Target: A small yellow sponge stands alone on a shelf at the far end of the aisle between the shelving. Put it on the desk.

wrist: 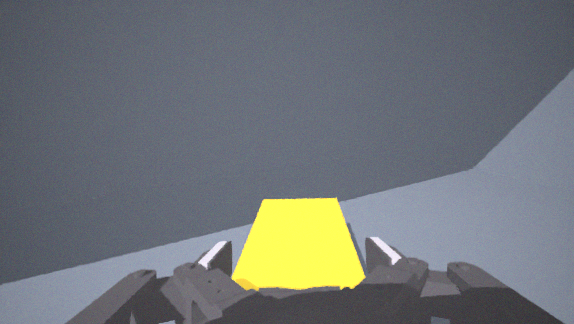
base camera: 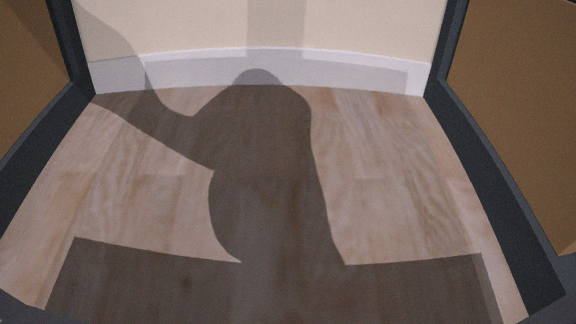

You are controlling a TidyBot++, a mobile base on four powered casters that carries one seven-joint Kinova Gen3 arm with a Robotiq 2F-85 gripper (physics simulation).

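Observation:
The yellow sponge stands on the grey shelf in the lower middle of the wrist view. My gripper is open, with one finger to the left of the sponge and one to the right. The sponge reaches down between the fingers, and its near lower end is hidden by the gripper's body. A small gap shows at each fingertip. The sponge and the gripper do not show in the base camera view, and the desk shows in neither view.
A dark grey panel rises behind the sponge. In the base camera view, dark shelving frames with brown boxes flank the wooden floor on both sides. A cream wall with a white baseboard closes the far end.

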